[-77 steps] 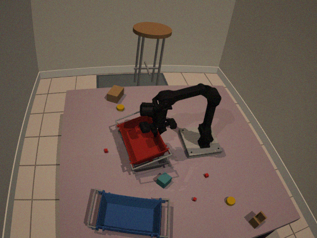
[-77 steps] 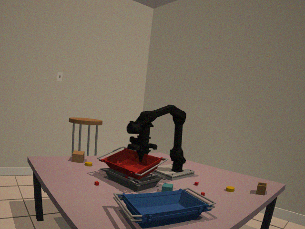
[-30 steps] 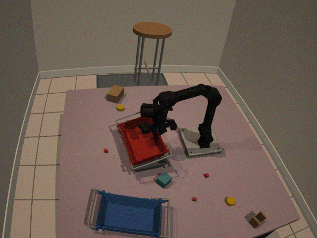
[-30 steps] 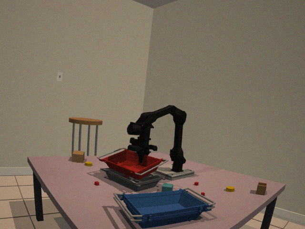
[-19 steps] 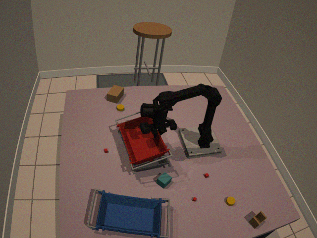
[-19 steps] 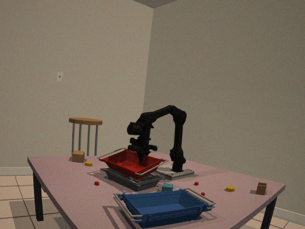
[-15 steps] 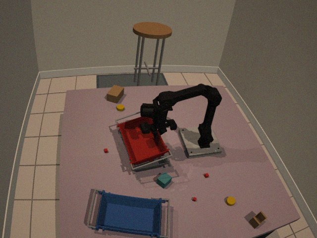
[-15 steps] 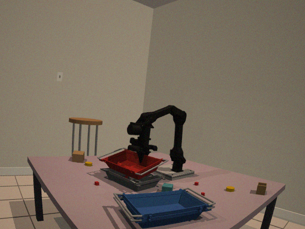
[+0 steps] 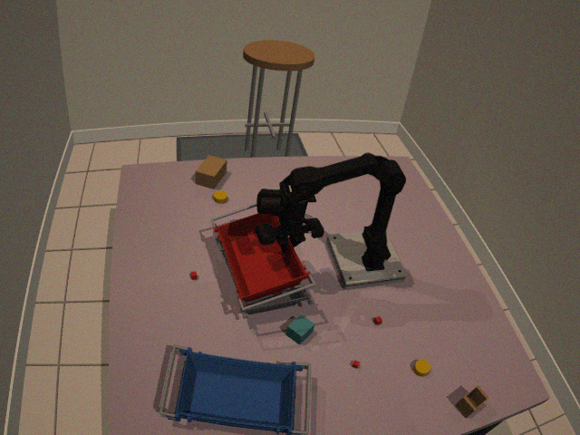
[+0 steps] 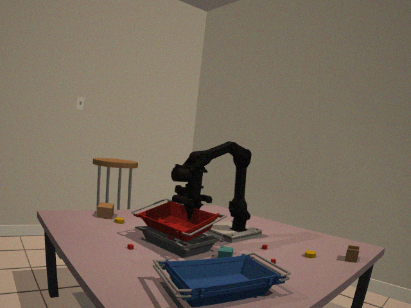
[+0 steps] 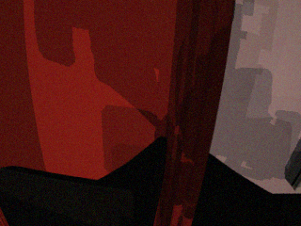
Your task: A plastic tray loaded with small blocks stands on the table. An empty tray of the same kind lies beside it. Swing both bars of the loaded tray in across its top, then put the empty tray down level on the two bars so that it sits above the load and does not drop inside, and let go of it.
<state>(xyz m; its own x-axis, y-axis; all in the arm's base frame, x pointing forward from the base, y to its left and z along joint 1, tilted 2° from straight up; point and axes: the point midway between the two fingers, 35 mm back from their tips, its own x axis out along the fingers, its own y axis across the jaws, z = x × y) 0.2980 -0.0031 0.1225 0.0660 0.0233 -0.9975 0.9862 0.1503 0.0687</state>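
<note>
Right now my gripper tip is 8 cm short of the red tray, 1 cm to the right of it and 1 cm below it. Round my gripper tip: teal cube 22 cm to the left, 9 cm below, 1 cm behind; then small brown box 57 cm to the left, 45 cm behind, 10 cm below; then tan box 51 cm to the right, 18 cm ahead, 8 cm below.
</note>
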